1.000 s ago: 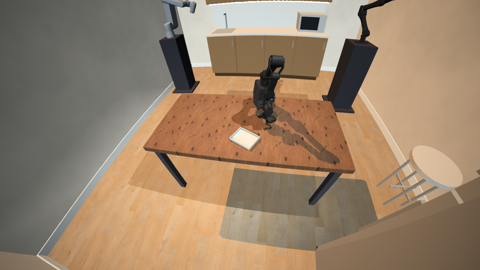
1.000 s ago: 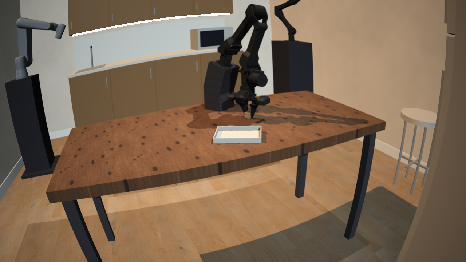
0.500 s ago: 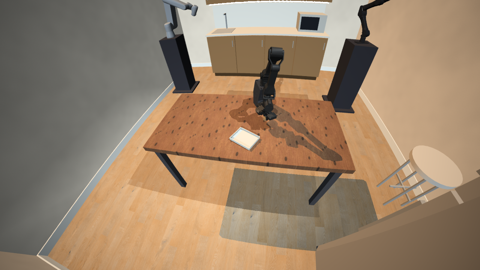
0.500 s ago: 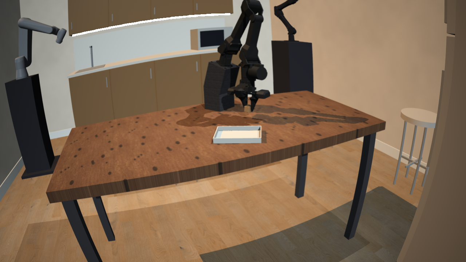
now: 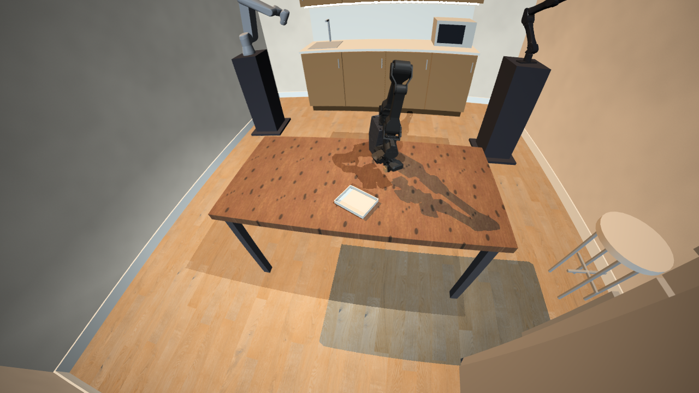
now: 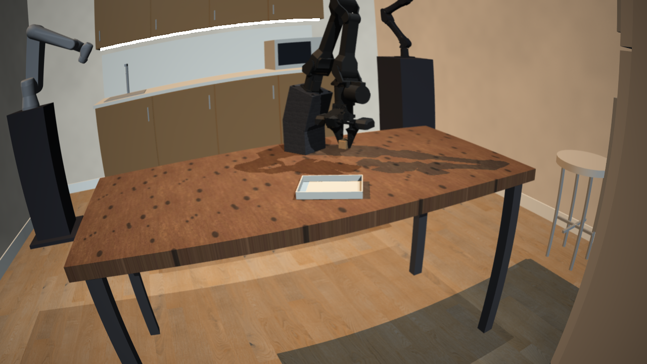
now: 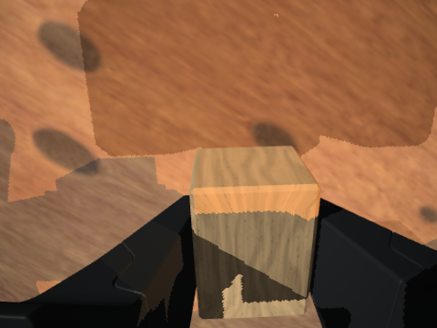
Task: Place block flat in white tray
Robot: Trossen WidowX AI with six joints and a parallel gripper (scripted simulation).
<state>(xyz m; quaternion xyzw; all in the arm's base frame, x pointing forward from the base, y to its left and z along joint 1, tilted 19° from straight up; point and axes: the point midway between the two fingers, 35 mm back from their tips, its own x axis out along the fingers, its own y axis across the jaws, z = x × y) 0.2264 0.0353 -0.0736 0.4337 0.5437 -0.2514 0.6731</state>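
Right now the wooden block is 20 mm below my hand. Round my hand: white tray: 190 mm ahead, 140 mm to the right, 80 mm below.
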